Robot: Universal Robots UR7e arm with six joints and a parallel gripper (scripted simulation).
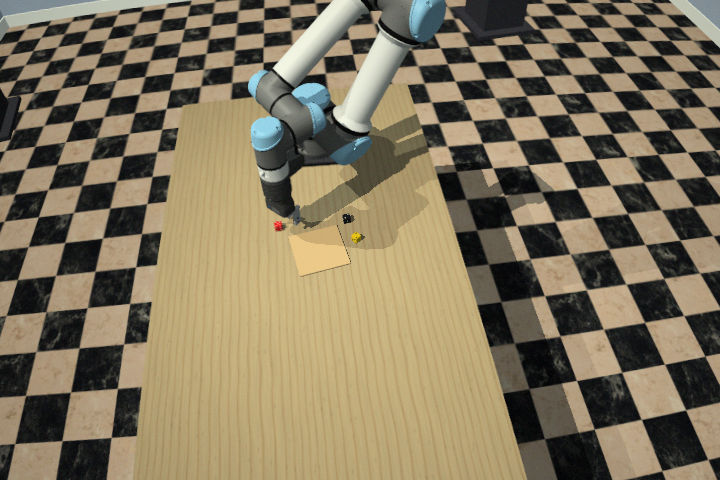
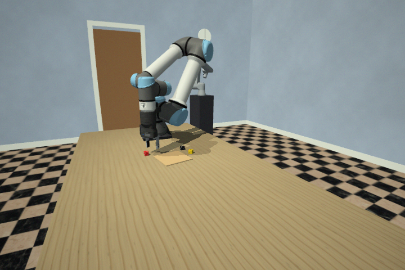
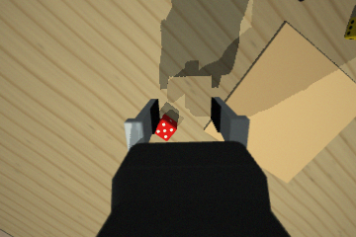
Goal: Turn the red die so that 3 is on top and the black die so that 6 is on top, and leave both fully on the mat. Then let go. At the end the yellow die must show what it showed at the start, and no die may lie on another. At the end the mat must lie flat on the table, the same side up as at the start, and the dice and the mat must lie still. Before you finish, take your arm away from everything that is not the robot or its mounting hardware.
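Right now my hand is 40 mm to the left of the red die and 40 mm above it. From my hand the other things lie so: black die: 30 mm ahead, 160 mm to the left, 40 mm below; yellow die: 100 mm ahead, 160 mm to the left, 40 mm below; tan mat: 110 mm ahead, 50 mm to the left, 50 mm below.
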